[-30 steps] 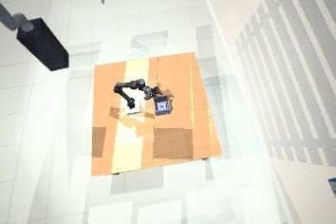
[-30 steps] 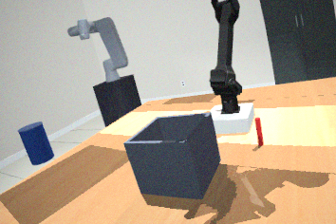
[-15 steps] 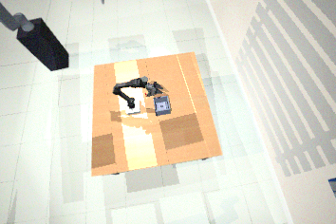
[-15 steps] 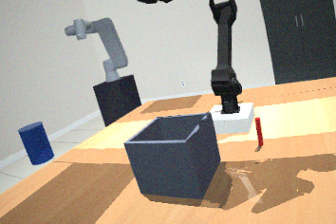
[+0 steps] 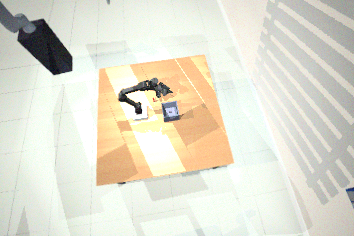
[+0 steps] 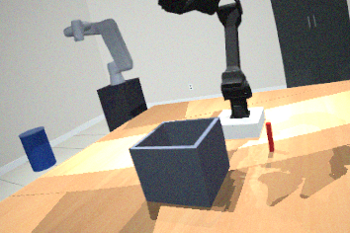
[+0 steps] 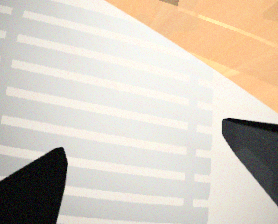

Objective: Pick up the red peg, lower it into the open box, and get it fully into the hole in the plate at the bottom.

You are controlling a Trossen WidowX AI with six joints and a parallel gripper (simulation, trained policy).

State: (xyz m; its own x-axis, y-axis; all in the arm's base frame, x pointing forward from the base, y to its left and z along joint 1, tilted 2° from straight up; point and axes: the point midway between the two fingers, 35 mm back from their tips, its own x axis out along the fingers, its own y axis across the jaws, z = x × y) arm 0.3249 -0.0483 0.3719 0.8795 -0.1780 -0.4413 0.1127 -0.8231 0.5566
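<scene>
My gripper tip is 370 mm above the red peg, 180 mm past it and 140 mm to the right of it. Round my gripper tip: plate 360 mm below, 60 mm to the right, 40 mm behind.
</scene>
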